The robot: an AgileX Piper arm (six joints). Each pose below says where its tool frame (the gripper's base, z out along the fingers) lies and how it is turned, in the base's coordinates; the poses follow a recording.
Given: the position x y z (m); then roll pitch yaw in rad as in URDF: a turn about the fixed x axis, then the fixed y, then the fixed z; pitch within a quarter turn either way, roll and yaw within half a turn.
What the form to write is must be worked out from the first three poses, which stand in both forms.
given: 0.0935, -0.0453, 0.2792, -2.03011, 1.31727, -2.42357
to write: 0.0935, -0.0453, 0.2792, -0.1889, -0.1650, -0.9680, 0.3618, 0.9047, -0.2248
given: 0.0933, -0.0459, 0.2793, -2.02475, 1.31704, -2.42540
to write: 0.0933, -0.0459, 0.2793, -0.1894, -0.1648, -0.9680, 0.3683, 0.9019, -0.2256
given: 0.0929, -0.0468, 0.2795, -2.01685, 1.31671, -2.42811
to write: 0.0929, -0.0468, 0.2795, -0.1901, -0.1645, -0.9679, 0.3779, 0.8977, -0.2268
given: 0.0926, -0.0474, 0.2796, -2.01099, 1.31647, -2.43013
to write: 0.0926, -0.0474, 0.2796, -0.1906, -0.1643, -0.9678, 0.3849, 0.8944, -0.2276
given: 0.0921, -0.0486, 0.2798, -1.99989, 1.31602, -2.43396
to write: 0.0921, -0.0486, 0.2798, -0.1915, -0.1638, -0.9677, 0.3983, 0.8882, -0.2292
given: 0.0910, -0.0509, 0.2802, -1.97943, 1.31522, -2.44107
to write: 0.0910, -0.0509, 0.2802, -0.1933, -0.1630, -0.9675, 0.4226, 0.8761, -0.2320
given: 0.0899, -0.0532, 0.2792, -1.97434, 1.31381, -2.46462
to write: 0.0899, -0.0532, 0.2792, -0.1981, -0.1592, -0.9672, 0.4473, 0.8633, -0.2338
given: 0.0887, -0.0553, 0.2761, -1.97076, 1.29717, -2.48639
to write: 0.0887, -0.0553, 0.2761, -0.2143, -0.1647, -0.9628, 0.4659, 0.8491, -0.2489
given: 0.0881, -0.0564, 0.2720, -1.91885, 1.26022, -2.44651
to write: 0.0881, -0.0564, 0.2720, -0.2347, -0.1957, -0.9522, 0.4690, 0.8352, -0.2873
